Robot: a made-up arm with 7 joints. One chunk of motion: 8 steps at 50 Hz.
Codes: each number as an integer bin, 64 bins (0 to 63) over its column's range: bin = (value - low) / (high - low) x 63, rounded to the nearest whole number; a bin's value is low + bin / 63 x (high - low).
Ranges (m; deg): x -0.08..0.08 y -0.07..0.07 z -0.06..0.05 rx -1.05..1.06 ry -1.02..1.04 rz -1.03..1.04
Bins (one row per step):
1: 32 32 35 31 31 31
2: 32 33 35 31 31 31
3: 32 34 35 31 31 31
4: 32 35 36 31 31 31
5: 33 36 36 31 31 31
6: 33 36 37 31 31 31
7: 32 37 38 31 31 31
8: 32 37 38 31 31 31
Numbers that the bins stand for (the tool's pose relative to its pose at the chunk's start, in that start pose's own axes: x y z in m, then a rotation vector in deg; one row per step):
1: 0.0013 0.0011 0.0011 -0.01 -0.01 -0.01
2: 0.0013 0.0033 0.0011 -0.01 -0.01 -0.01
3: 0.0013 0.0056 0.0011 -0.01 -0.01 -0.01
4: 0.0013 0.0078 0.0029 -0.01 -0.01 -0.01
5: 0.0038 0.0100 0.0029 -0.01 -0.01 -0.01
6: 0.0038 0.0100 0.0046 -0.01 -0.01 -0.01
7: 0.0013 0.0122 0.0063 -0.01 -0.01 -0.01
8: 0.0013 0.0122 0.0063 -0.01 -0.01 -0.01

